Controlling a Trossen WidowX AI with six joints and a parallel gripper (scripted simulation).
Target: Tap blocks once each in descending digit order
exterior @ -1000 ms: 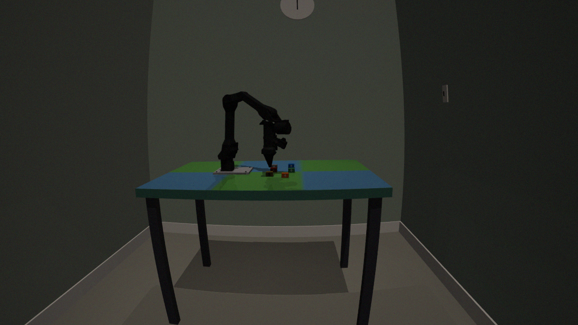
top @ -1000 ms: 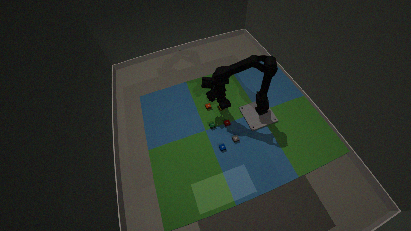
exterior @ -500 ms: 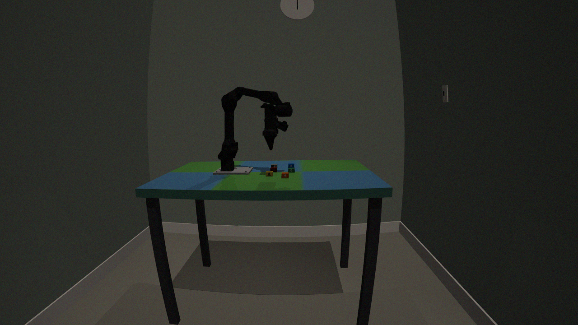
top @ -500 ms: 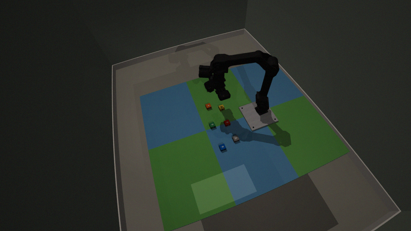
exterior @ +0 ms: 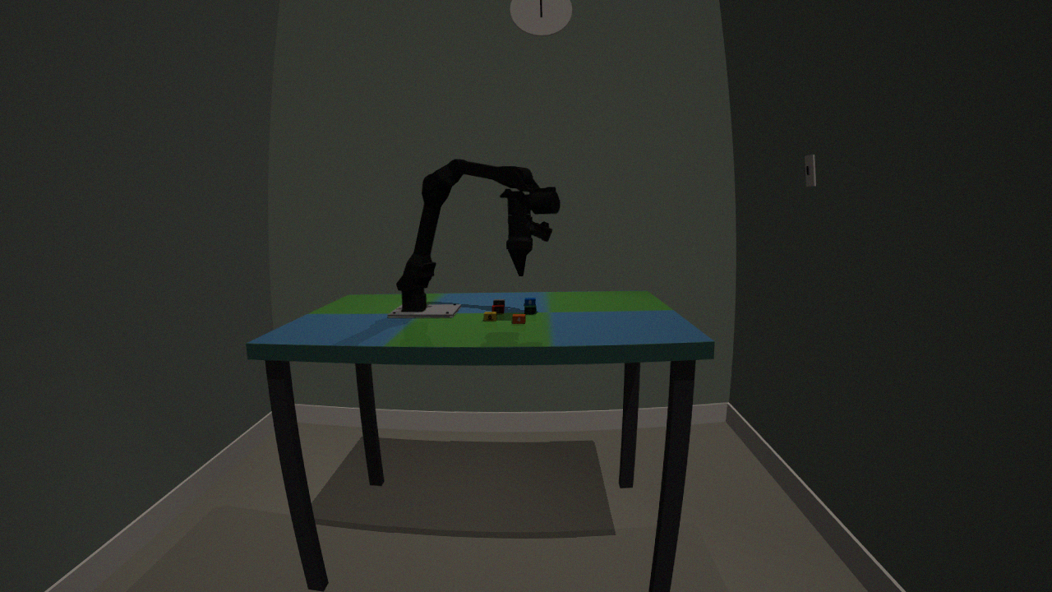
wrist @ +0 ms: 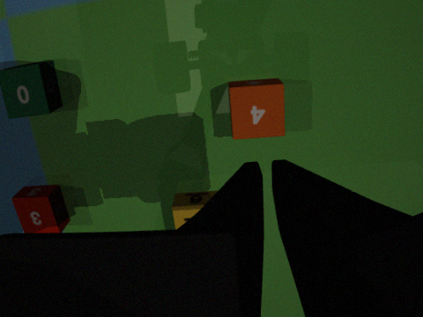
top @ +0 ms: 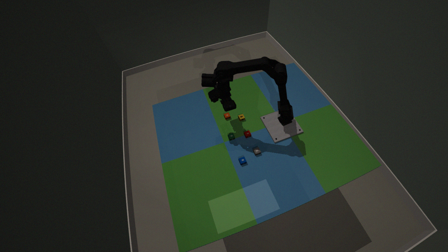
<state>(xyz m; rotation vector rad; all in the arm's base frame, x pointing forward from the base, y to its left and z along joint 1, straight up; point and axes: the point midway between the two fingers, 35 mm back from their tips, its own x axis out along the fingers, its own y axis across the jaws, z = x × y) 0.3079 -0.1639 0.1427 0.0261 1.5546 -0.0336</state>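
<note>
Now: the orange block 11 cm below my gripper tip, 1 cm to the right of it and 1 cm behind it. From my gripper tip the other things lie so: yellow block (11 cm below, 8 cm behind, 4 cm to the left); then dark green block (14 cm to the left, 11 cm below, 3 cm ahead); then red block (16 cm to the left, 11 cm below, 6 cm behind).
</note>
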